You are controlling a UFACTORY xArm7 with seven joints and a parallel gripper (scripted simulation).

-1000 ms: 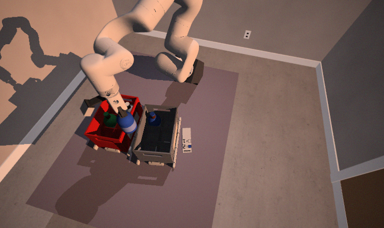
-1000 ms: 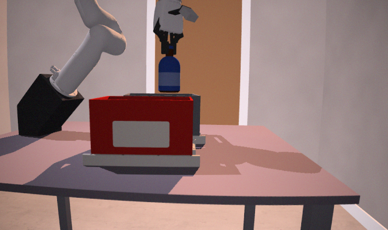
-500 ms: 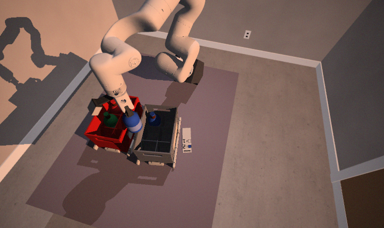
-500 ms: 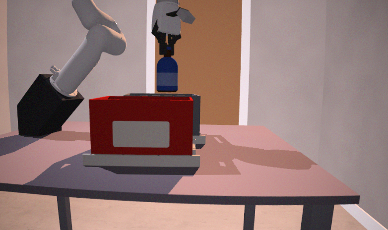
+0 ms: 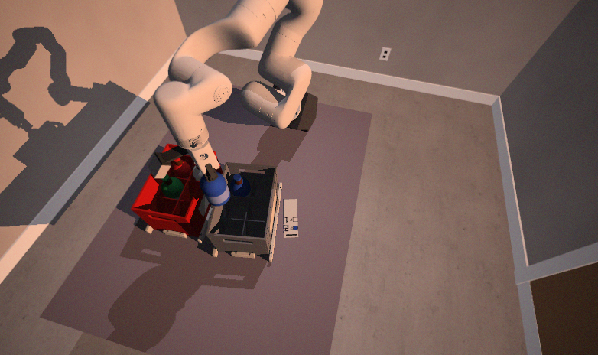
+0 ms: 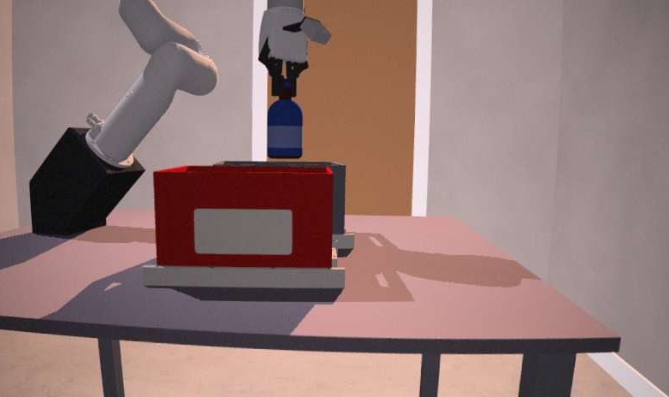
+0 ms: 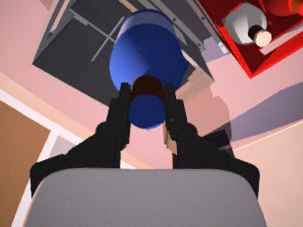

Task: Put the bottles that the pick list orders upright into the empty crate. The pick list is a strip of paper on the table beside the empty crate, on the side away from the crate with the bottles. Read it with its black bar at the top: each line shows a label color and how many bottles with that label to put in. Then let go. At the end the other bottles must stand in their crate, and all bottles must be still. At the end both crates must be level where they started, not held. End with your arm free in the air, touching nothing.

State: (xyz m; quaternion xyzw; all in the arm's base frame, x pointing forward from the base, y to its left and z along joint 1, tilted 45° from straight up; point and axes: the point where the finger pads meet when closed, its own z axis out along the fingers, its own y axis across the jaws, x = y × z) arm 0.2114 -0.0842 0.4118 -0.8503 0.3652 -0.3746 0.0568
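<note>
The grey crate lies 1 cm behind my hand, 8 cm to the left of it and 25 cm below it. From my hand the other things lie so: white bottle: 15 cm behind, 12 cm to the right, 25 cm below; red crate: 6 cm behind, 17 cm to the right, 25 cm below; green bottle: 7 cm behind, 21 cm to the right, 25 cm below.
</note>
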